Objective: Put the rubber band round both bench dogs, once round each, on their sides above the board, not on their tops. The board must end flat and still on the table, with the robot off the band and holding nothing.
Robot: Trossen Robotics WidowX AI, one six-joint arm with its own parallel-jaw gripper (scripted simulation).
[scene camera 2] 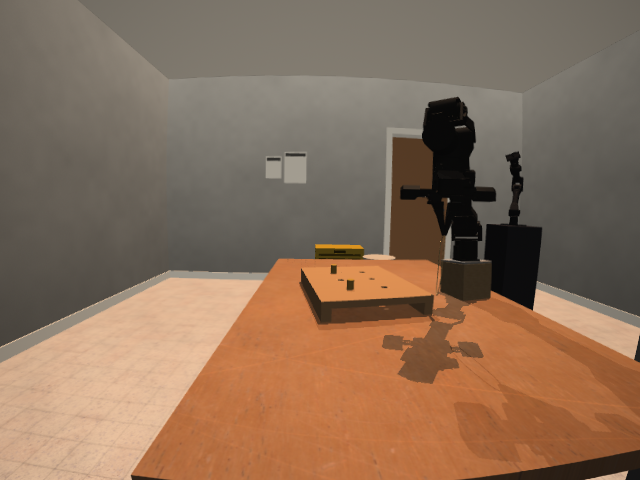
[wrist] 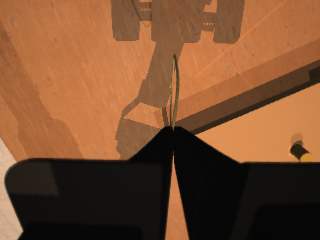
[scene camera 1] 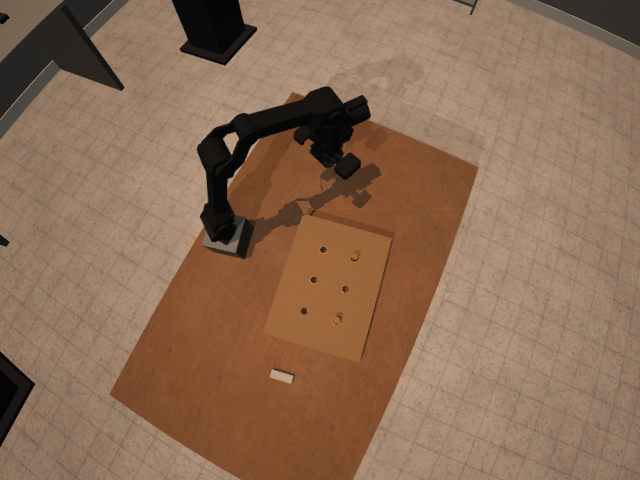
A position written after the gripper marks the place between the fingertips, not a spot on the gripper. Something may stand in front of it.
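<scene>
Light wooden board [scene camera 1: 340, 266], the gripper [scene camera 1: 326, 166]. The gripper [scene camera 2: 444, 235], light wooden board [scene camera 2: 328, 288]. Wrist view: the gripper [wrist: 172, 134].
</scene>
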